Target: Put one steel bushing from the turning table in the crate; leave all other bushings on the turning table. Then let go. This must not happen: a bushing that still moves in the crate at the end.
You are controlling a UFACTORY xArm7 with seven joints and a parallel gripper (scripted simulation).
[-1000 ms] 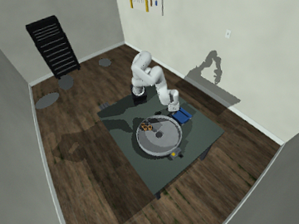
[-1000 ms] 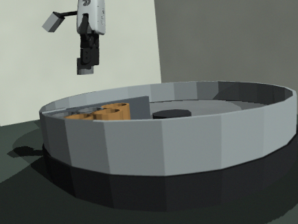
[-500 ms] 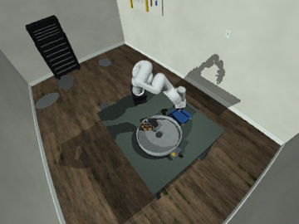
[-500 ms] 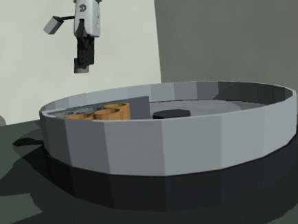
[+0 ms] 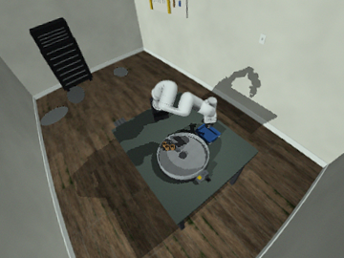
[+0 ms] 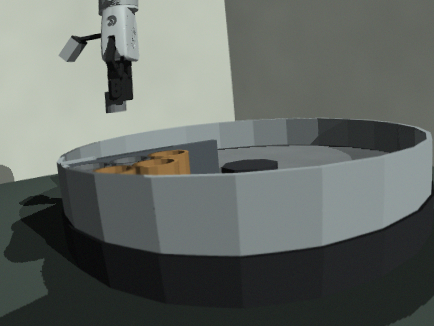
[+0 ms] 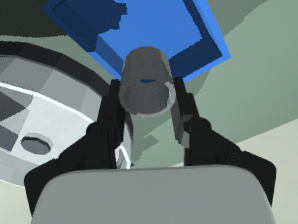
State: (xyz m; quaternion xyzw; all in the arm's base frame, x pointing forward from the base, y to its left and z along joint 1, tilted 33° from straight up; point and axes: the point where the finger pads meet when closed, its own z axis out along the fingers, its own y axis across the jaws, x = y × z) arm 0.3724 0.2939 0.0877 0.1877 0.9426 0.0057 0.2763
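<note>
The blue crate lies 140 mm below my hand, 10 mm to the left of it and 10 mm behind it. The rest, counted from my hand: grey turning table (320 mm to the right, 110 mm below, 90 mm ahead).
</note>
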